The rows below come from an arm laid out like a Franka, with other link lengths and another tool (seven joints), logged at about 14 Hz.
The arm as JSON. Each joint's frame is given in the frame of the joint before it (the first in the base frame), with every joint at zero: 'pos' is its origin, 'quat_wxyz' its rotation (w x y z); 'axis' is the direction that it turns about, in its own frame. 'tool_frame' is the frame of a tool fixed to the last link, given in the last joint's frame.
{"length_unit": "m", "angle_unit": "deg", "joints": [
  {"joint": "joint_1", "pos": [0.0, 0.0, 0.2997], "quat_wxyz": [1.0, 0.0, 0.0, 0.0], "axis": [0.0, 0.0, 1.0]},
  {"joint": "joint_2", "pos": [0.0, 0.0, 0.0], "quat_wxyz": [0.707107, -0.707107, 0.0, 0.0], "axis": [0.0, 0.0, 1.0]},
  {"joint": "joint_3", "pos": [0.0, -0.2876, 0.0], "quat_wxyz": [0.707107, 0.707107, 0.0, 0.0], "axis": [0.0, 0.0, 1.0]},
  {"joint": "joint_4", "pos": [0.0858, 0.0, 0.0], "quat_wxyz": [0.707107, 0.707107, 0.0, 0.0], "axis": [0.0, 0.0, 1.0]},
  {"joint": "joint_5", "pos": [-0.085, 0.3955, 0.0], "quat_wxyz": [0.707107, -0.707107, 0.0, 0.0], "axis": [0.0, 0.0, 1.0]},
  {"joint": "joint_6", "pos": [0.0, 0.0, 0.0], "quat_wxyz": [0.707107, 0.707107, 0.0, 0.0], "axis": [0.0, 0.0, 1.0]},
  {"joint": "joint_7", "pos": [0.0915, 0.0, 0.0], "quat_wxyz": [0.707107, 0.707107, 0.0, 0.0], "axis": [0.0, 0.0, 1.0]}
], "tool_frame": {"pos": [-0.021, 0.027, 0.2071], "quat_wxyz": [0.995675, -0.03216, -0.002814, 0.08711]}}
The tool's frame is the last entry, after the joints.
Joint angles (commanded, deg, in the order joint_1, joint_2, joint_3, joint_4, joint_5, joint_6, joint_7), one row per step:
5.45 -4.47 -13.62 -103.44 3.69 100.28 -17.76
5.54 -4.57 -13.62 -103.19 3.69 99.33 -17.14
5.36 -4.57 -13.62 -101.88 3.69 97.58 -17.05
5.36 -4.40 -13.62 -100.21 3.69 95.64 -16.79
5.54 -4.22 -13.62 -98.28 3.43 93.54 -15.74
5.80 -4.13 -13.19 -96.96 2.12 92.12 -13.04
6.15 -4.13 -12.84 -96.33 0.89 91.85 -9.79
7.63 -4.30 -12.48 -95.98 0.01 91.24 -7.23
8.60 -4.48 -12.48 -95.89 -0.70 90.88 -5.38
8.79 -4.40 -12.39 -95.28 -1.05 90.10 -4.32
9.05 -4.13 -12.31 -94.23 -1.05 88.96 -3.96
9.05 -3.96 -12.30 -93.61 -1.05 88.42 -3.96
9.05 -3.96 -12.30 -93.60 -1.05 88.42 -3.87
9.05 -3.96 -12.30 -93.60 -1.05 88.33 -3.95
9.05 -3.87 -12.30 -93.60 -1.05 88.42 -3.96
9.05 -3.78 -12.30 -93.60 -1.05 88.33 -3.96
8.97 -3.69 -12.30 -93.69 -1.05 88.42 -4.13
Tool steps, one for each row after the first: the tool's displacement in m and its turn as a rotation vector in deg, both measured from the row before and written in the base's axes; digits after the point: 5 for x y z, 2 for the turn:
-0.00292 0.00148 0.00169 0.13 0.64 -0.45
-0.00253 -0.00130 0.00861 0.08 0.43 -0.15
-0.00180 0.00042 0.00982 0.04 0.45 -0.13
-0.00216 0.00142 0.01175 -0.24 0.46 -0.71
-0.00231 0.00288 0.00882 -1.33 0.54 -1.85
-0.00043 0.00309 0.00544 -1.31 -0.07 -2.49
-0.00069 0.01488 0.00411 -0.87 0.24 -0.68
-0.00142 0.00707 0.00225 -0.68 0.17 -0.86
-0.00147 0.00176 0.00351 -0.37 0.27 -0.78
-0.00084 0.00336 0.00477 -0.05 0.36 -0.04
-0.00013 0.00013 0.00286 -0.03 0.09 0.00
-0.00002 0.00003 0.00008 0.00 -0.01 -0.09
-0.00029 -0.00001 -0.00011 0.01 0.09 0.08
0.00060 0.00002 -0.00069 -0.02 0.00 0.01
-0.00006 0.00006 -0.00091 -0.01 0.18 0.00
0.00039 -0.00075 -0.00142 -0.01 0.09 0.09

